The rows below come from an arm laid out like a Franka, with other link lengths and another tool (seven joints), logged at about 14 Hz.
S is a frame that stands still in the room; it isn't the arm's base.
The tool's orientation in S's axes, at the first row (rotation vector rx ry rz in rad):
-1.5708, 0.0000, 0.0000
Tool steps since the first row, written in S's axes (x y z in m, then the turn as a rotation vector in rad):
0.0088, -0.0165, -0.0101, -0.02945, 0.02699, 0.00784
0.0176, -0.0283, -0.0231, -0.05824, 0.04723, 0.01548
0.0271, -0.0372, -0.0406, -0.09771, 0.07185, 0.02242
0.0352, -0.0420, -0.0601, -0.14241, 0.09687, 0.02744
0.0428, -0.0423, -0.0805, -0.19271, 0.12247, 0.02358
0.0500, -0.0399, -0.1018, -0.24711, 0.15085, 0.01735
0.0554, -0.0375, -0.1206, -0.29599, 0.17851, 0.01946
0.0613, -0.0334, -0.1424, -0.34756, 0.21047, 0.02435
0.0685, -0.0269, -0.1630, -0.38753, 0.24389, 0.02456
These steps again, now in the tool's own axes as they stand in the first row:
0.0088, 0.0101, -0.0165, -0.02945, -0.00784, 0.02699
0.0176, 0.0231, -0.0283, -0.05824, -0.01548, 0.04723
0.0271, 0.0406, -0.0372, -0.09771, -0.02242, 0.07185
0.0352, 0.0601, -0.0420, -0.14241, -0.02744, 0.09687
0.0428, 0.0805, -0.0423, -0.19271, -0.02358, 0.12247
0.0500, 0.1018, -0.0399, -0.24711, -0.01735, 0.15085
0.0554, 0.1206, -0.0375, -0.29599, -0.01946, 0.17851
0.0613, 0.1424, -0.0334, -0.34756, -0.02435, 0.21047
0.0685, 0.1630, -0.0269, -0.38753, -0.02456, 0.24389

